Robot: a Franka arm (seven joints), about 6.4 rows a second.
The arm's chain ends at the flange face. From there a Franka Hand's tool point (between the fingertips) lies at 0.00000 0.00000 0.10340 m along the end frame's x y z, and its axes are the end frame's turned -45 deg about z.
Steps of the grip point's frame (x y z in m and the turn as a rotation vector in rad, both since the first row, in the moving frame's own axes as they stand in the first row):
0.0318 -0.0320 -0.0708 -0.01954 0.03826 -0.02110
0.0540 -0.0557 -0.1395 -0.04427 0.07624 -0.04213
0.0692 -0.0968 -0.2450 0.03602 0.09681 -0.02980
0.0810 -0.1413 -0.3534 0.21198 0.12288 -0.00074
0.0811 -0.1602 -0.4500 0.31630 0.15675 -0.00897
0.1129 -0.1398 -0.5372 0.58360 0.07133 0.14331
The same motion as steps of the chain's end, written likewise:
-0.0044 -0.0437 -0.0707 0.01324 0.04087 -0.02110
-0.0099 -0.0751 -0.1391 0.02261 0.08521 -0.04213
-0.0238 -0.1076 -0.2444 0.09392 0.04299 -0.02980
-0.0362 -0.1330 -0.3503 0.23678 -0.06300 -0.00074
-0.0444 -0.1368 -0.4436 0.33450 -0.11282 -0.00897
0.0129 -0.1311 -0.5199 0.46311 -0.36223 0.14331

